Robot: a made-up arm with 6 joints.
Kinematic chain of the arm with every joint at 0, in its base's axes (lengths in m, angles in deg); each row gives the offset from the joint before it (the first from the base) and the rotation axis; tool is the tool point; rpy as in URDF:
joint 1: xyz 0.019 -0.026 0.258 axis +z
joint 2: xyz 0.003 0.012 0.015 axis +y
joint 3: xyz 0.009 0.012 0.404 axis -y
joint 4: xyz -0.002 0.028 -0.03 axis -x
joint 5: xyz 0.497 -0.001 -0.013 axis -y
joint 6: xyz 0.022 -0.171 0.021 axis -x
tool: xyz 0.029 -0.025 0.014 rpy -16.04 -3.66 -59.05
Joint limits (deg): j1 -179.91..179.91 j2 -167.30..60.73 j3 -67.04..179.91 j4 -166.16..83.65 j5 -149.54..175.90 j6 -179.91..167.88
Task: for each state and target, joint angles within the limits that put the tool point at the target. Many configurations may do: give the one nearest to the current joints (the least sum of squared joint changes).
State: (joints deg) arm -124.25 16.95 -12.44 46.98 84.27 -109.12
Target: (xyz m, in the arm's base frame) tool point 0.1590 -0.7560 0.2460
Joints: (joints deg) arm -78.75 46.93 -2.56 60.00 80.64 -109.26
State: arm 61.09 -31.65 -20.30 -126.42 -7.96 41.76
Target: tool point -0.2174 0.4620 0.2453
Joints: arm 97.28 13.94 -15.11 -137.13 -15.38 39.01
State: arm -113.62 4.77 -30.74 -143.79 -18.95 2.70
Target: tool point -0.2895 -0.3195 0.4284
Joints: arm -157.14 -22.95 -25.14 -124.23 -11.59 6.26
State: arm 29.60 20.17 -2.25 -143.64 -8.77 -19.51
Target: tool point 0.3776 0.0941 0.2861
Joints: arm -1.05 -14.37 -33.23 -117.10 3.82 -15.03
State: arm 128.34 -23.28 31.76 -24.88 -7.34 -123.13
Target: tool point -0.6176 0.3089 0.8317
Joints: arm 158.82 26.15 61.14 -30.37 -4.84 -122.78
